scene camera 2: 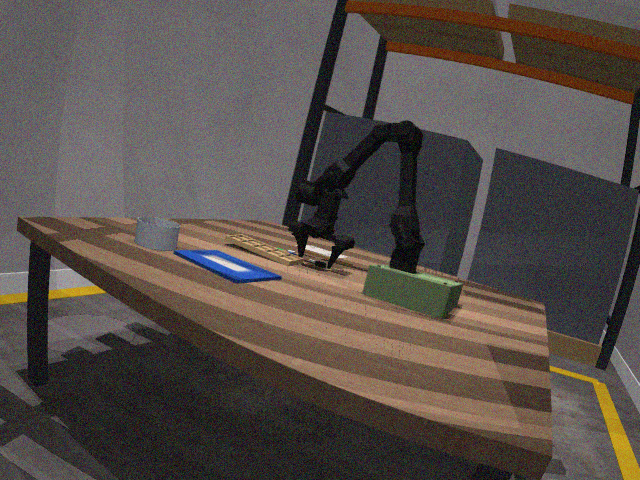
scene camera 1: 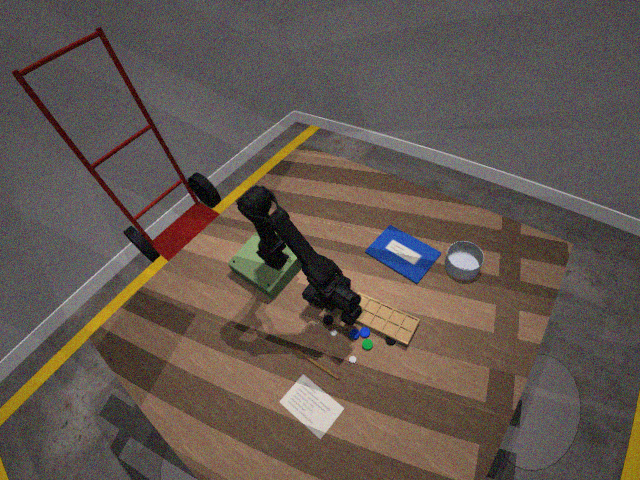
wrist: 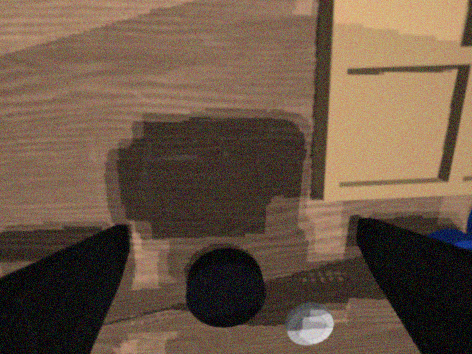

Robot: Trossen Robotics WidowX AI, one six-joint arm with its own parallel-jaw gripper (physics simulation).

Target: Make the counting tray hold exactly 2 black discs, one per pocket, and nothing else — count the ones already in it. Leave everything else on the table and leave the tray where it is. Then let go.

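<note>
My gripper [scene camera 2: 315,260] [wrist: 245,232] is open and empty, low over the table. A black disc [scene camera 1: 328,320] [scene camera 2: 320,264] [wrist: 225,287] lies on the table; in the wrist view it shows between the two fingers, a little below the line of the tips. A second black disc [scene camera 1: 390,341] lies on the table against the long side of the tray, outside it. The wooden counting tray [scene camera 1: 413,332] [scene camera 2: 268,255] [wrist: 337,125] lies beside the gripper. No disc shows in its visible pockets; the arm hides its near end in scene camera 1.
Two blue discs [scene camera 1: 364,332] [scene camera 1: 354,334], a green disc [scene camera 1: 367,344] and two white discs [scene camera 1: 352,359] [scene camera 1: 333,333] [wrist: 310,324] lie near the tray. A thin stick [scene camera 1: 323,367], a paper [scene camera 1: 311,406], a blue folder [scene camera 1: 378,246] [scene camera 2: 258,276] and a grey bowl [scene camera 1: 464,276] [scene camera 2: 156,236] lie farther off.
</note>
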